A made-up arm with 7 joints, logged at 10 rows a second.
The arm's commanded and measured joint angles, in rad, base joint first. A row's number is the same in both.
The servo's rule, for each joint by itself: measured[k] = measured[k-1] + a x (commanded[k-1-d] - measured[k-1]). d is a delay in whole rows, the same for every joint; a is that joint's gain. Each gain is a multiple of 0.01, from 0.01 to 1. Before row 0 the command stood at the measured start. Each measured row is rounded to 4 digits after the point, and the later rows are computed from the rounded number. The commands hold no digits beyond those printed.
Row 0, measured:
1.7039, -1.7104, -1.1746, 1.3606, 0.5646, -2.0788, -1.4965
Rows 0 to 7, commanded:
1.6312, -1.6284, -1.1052, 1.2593, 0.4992, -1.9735, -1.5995
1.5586, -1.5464, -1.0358, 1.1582, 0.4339, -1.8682, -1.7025
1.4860, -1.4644, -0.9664, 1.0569, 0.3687, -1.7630, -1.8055
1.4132, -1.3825, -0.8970, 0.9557, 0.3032, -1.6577, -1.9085
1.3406, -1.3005, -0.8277, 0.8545, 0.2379, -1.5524, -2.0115
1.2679, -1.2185, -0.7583, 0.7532, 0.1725, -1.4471, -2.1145
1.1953, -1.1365, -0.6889, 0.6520, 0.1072, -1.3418, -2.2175
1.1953, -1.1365, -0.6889, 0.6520, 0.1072, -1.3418, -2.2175
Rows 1 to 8, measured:
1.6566, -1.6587, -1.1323, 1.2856, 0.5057, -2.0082, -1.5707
1.5929, -1.5880, -1.0734, 1.1913, 0.4411, -1.9144, -1.6656
1.5234, -1.5101, -1.0081, 1.0918, 0.3759, -1.8130, -1.7663
1.4518, -1.4297, -0.9403, 0.9911, 0.3105, -1.7089, -1.8687
1.3795, -1.3483, -0.8716, 0.8900, 0.2452, -1.6040, -1.9715
1.3070, -1.2665, -0.8025, 0.7888, 0.1798, -1.4989, -2.0745
1.2344, -1.1846, -0.7332, 0.6876, 0.1145, -1.3936, -2.1775
1.2090, -1.1543, -0.7062, 0.6613, 0.1079, -1.3589, -2.2063
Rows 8 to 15, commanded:
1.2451, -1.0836, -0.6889, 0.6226, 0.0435, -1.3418, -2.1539
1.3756, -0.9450, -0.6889, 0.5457, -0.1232, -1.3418, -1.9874
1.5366, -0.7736, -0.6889, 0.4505, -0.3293, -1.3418, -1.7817
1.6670, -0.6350, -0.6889, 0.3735, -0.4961, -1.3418, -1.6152
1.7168, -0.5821, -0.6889, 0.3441, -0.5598, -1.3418, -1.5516
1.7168, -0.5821, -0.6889, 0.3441, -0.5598, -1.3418, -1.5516
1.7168, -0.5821, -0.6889, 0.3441, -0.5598, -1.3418, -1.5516
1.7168, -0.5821, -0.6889, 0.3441, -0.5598, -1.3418, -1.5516
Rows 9 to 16, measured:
1.2325, -1.1098, -0.6956, 0.6327, 0.0499, -1.3474, -2.1686
1.3255, -1.0060, -0.6915, 0.5683, -0.1059, -1.3436, -2.0381
1.4627, -0.8596, -0.6899, 0.4811, -0.3070, -1.3424, -1.8535
1.5955, -0.7181, -0.6893, 0.4015, -0.4772, -1.3420, -1.6819
1.6743, -0.6324, -0.6891, 0.3590, -0.5515, -1.3419, -1.5881
1.7019, -0.6007, -0.6890, 0.3480, -0.5590, -1.3418, -1.5618
1.7116, -0.5890, -0.6889, 0.3451, -0.5597, -1.3418, -1.5545
1.7150, -0.5847, -0.6889, 0.3444, -0.5598, -1.3418, -1.5524

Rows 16 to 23, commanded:
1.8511, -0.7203, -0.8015, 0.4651, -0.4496, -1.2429, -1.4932
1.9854, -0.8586, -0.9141, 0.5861, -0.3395, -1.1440, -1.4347
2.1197, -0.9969, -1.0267, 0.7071, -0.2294, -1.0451, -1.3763
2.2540, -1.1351, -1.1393, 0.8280, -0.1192, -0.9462, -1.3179
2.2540, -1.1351, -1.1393, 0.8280, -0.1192, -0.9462, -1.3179
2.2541, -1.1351, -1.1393, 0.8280, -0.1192, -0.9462, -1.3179
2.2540, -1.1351, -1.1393, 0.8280, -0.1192, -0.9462, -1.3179
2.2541, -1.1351, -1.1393, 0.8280, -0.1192, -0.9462, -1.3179
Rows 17 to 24, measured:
1.8035, -0.6701, -0.7576, 0.4337, -0.4606, -1.2755, -1.5098
1.9217, -0.7889, -0.8531, 0.5465, -0.3516, -1.1874, -1.4557
2.0504, -0.9199, -0.9590, 0.6653, -0.2416, -1.0921, -1.3985
2.1827, -1.0555, -1.0690, 0.7857, -0.1314, -0.9943, -1.3405
2.2290, -1.1056, -1.1119, 0.8170, -0.1204, -0.9621, -1.3242
2.2453, -1.1242, -1.1286, 0.8251, -0.1193, -0.9514, -1.3197
2.2510, -1.1311, -1.1351, 0.8272, -0.1192, -0.9479, -1.3184
2.2530, -1.1336, -1.1377, 0.8278, -0.1192, -0.9468, -1.3180

